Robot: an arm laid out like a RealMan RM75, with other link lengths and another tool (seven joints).
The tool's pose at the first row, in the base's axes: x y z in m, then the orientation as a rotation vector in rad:
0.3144, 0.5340, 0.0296, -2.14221, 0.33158, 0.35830
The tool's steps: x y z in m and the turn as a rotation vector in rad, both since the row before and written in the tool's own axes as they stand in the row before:
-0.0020, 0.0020, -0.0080, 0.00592, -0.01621, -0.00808
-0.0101, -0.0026, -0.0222, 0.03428, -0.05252, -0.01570
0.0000, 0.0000, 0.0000, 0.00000, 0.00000, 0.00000
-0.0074, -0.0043, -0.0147, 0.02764, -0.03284, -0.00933
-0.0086, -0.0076, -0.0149, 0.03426, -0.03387, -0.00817
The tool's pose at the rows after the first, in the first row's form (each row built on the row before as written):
0.3129, 0.5265, 0.0332, -2.13318, 0.31428, 0.36943
0.3077, 0.5103, 0.0508, -2.08762, 0.27170, 0.40750
0.3077, 0.5103, 0.0508, -2.08762, 0.27170, 0.40750
0.3050, 0.5002, 0.0642, -2.05260, 0.24680, 0.42976
0.3027, 0.4910, 0.0804, -2.01049, 0.22382, 0.45196

